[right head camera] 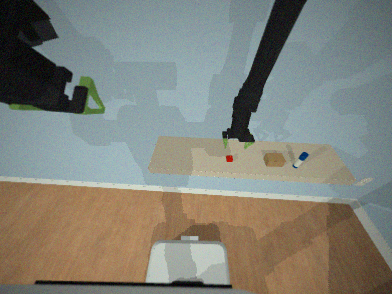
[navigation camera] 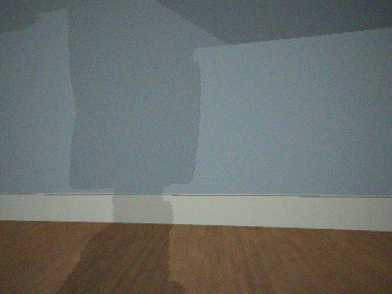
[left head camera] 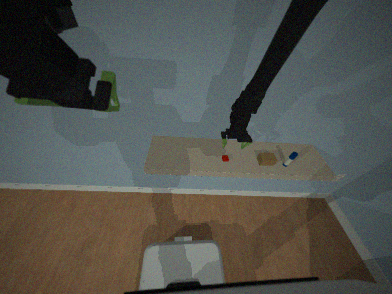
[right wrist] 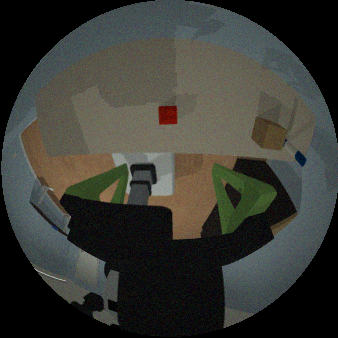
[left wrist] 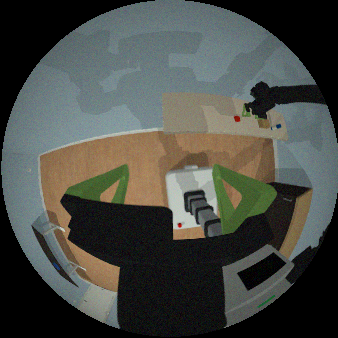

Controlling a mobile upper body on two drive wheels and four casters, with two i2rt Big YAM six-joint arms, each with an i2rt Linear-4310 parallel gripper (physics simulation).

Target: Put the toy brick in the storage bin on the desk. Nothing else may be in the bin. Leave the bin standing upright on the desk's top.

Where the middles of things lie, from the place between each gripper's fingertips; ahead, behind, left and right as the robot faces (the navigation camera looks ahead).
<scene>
Right now my right hand is 24 cm to the left of the tan cardboard box (right wrist: 267, 134), 11 cm above it and 1 cm short of it.
My left hand is 680 mm to the left of the tan cardboard box, 470 mm above it and 240 mm short of it.
</scene>
